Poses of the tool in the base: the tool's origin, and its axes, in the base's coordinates. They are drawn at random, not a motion.
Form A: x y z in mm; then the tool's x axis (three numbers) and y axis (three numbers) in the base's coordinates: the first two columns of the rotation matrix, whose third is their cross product.
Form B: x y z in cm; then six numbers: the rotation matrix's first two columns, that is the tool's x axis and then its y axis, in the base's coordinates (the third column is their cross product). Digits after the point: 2 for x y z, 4 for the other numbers.
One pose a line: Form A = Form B
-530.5 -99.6 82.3 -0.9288 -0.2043 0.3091 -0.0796 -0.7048 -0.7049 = -53.05 -9.96 8.23 -0.9288 -0.2043 0.3091 -0.0796 -0.7048 -0.7049
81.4 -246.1 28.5 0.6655 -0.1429 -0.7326 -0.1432 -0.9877 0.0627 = 8.14 -24.61 2.85 0.6655 -0.1429 -0.7326 -0.1432 -0.9877 0.0627
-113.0 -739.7 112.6 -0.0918 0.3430 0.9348 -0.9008 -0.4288 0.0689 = -11.30 -73.97 11.26 -0.0918 0.3430 0.9348 -0.9008 -0.4288 0.0689
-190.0 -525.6 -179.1 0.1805 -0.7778 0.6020 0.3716 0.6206 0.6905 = -19.00 -52.56 -17.91 0.1805 -0.7778 0.6020 0.3716 0.6206 0.6905
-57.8 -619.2 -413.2 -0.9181 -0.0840 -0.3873 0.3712 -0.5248 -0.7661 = -5.78 -61.92 -41.32 -0.9181 -0.0840 -0.3873 0.3712 -0.5248 -0.7661
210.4 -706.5 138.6 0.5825 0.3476 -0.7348 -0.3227 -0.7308 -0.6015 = 21.04 -70.65 13.86 0.5825 0.3476 -0.7348 -0.3227 -0.7308 -0.6015
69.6 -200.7 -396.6 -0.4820 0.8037 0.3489 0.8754 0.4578 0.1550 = 6.96 -20.07 -39.66 -0.4820 0.8037 0.3489 0.8754 0.4578 0.1550
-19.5 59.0 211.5 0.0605 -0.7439 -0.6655 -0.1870 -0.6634 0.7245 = -1.95 5.90 21.15 0.0605 -0.7439 -0.6655 -0.1870 -0.6634 0.7245
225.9 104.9 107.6 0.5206 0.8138 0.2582 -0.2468 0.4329 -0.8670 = 22.59 10.49 10.76 0.5206 0.8138 0.2582 -0.2468 0.4329 -0.8670
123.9 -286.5 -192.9 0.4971 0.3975 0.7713 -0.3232 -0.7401 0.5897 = 12.39 -28.65 -19.29 0.4971 0.3975 0.7713 -0.3232 -0.7401 0.5897
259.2 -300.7 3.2 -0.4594 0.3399 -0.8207 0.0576 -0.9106 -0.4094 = 25.92 -30.07 0.32 -0.4594 0.3399 -0.8207 0.0576 -0.9106 -0.4094
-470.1 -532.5 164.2 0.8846 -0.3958 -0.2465 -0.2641 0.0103 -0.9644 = -47.01 -53.25 16.42 0.8846 -0.3958 -0.2465 -0.2641 0.0103 -0.9644
